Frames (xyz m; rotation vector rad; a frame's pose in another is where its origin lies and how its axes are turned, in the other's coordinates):
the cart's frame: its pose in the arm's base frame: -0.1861 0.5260 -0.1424 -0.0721 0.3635 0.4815
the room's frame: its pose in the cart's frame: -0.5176 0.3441 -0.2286 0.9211 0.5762 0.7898
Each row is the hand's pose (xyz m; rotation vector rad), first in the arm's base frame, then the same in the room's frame.
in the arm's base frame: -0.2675 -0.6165 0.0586 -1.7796 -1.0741 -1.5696
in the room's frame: -1.1478 -0.2550 0.6371 0.9415 0.7357 1.5808
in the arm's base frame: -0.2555 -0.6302 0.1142 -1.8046 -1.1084 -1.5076
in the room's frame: -1.1764 -0.2092 0.6597 1.0000 0.7277 1.5511
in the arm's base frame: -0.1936 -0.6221 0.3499 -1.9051 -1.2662 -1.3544
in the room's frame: -1.2336 0.0030 0.7653 1.1343 0.6763 1.3962
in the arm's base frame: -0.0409 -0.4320 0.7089 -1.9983 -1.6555 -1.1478
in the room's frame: -1.1470 0.3704 0.9794 1.2528 0.6358 1.0322
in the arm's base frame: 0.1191 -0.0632 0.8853 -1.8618 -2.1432 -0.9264
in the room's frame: -0.8356 0.6203 1.1619 1.3040 0.7321 0.6085
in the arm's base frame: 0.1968 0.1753 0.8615 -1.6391 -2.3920 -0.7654
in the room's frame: -0.5954 0.6573 1.2284 1.3387 0.8702 0.3715
